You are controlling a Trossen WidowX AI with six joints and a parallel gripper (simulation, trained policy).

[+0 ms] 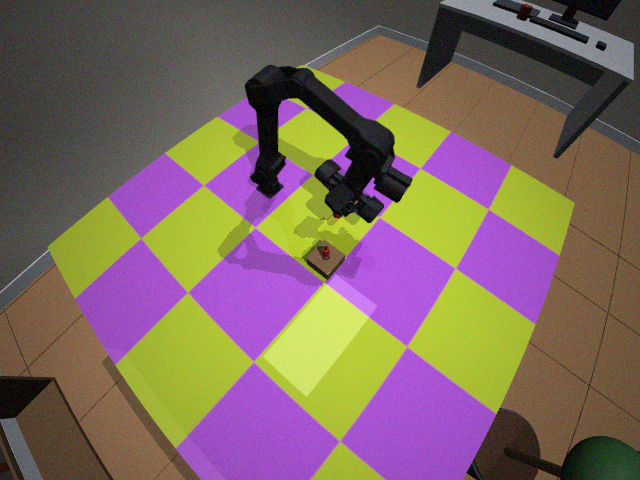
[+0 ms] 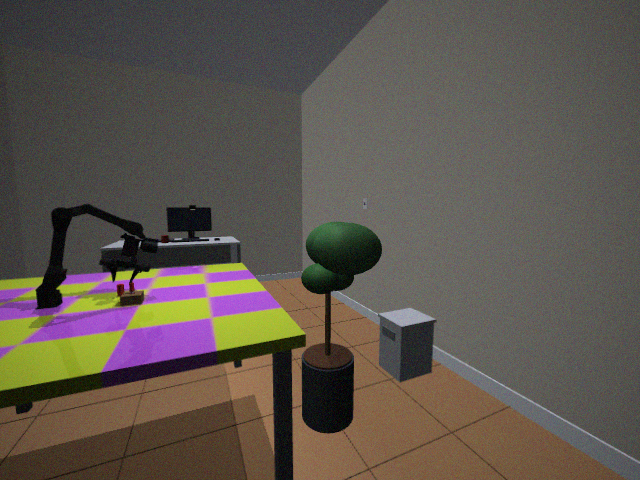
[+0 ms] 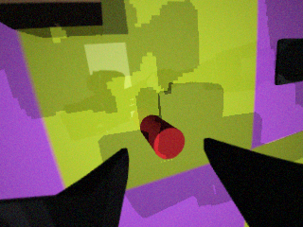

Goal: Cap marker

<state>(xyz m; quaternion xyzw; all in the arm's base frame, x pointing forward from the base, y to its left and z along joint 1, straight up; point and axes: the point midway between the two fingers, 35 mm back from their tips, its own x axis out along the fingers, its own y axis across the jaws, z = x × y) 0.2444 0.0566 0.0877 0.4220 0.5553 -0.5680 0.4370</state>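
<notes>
Now: gripper tip 3 cm above the red cap and 1 cm past it. From my gripper tip the other things lie so: brown holder block 14 cm to the right, 6 cm ahead, 4 cm below.
</notes>
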